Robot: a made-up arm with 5 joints.
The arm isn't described. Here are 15 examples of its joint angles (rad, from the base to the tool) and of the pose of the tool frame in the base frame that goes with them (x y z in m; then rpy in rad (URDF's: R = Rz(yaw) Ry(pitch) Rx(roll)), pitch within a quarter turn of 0, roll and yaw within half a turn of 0).
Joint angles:
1: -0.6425 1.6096 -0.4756 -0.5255 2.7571
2: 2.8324 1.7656 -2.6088 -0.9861 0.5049
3: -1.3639 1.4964 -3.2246 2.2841 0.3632
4: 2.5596 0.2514 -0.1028 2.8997 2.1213
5: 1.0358 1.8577 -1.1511 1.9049 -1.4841
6: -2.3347 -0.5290 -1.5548 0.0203 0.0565
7: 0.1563 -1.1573 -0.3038 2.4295 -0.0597
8: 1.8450 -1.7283 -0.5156 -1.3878 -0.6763
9: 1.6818 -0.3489 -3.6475 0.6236 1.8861
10: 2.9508 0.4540 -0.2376 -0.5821 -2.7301
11: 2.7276 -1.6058 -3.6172 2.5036 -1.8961
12: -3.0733 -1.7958 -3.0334 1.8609 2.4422
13: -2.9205 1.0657 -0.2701 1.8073 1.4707
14: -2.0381 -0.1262 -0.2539 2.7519 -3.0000
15: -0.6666 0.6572 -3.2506 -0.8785 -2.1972
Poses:
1: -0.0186 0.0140 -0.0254 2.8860 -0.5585 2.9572
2: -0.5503 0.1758 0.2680 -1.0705 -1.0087 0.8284
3: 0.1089 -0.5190 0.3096 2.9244 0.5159 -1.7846
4: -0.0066 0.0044 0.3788 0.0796 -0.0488 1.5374
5: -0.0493 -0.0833 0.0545 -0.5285 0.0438 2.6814
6: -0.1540 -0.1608 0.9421 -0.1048 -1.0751 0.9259
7: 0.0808 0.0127 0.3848 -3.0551 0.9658 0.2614
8: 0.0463 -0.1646 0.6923 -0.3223 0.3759 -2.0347
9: 0.0485 -0.4348 0.8436 0.2202 -0.0711 0.4184
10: -0.2662 0.0514 0.1574 2.9896 0.3339 -0.6279
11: 0.4502 -0.1978 0.3532 0.4024 0.1313 -2.2833
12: 0.5925 0.0405 0.4028 -0.1122 0.1323 2.5030
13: 0.1057 0.0237 0.2382 0.5365 0.0513 1.7059
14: -0.0153 -0.0304 0.3600 -0.1359 -0.7601 -1.8421
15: 0.1046 -0.0823 0.9085 -0.2709 -0.1913 0.3039
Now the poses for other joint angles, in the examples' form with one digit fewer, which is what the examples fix.
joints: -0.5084 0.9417 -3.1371 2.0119 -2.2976
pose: 0.462 -0.257 0.602 3.004 0.122 1.781
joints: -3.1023 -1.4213 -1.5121 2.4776 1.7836
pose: 0.071 0.003 0.695 -2.695 0.093 1.418
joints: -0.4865 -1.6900 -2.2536 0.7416 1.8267
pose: -0.527 0.279 0.673 0.058 -0.015 -1.802
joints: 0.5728 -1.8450 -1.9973 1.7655 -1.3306
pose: -0.345 -0.222 0.693 1.052 -0.210 2.262
